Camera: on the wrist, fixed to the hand. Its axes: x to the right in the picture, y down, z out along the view.
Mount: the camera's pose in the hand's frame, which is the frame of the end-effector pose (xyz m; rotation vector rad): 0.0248 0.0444 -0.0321 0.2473 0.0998 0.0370
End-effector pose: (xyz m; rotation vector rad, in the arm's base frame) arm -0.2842 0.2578 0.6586 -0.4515 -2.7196 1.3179
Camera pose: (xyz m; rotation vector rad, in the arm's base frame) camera -0.2913 0.3154 0.6428 -0.5295 -2.4376 1.5696
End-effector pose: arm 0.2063 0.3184 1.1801 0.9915 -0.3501 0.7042
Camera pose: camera 0.1928 0.3710 1.2060 1.1809 -0.1971 0.8415
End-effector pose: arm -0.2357 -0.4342 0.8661 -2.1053 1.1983 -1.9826
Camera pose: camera -0.2881 -0.4632 0.8716 -1.8747 0.9384 -2.1167
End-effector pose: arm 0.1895 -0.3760 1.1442 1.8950 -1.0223 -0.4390
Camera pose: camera 0.2040 -0.3889 1.2011 2.0899 -1.0830 -0.2008
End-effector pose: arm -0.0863 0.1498 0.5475 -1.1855 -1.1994 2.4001
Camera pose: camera -0.0718 0.1519 0.4892 -1.2400 -0.8298 2.3985
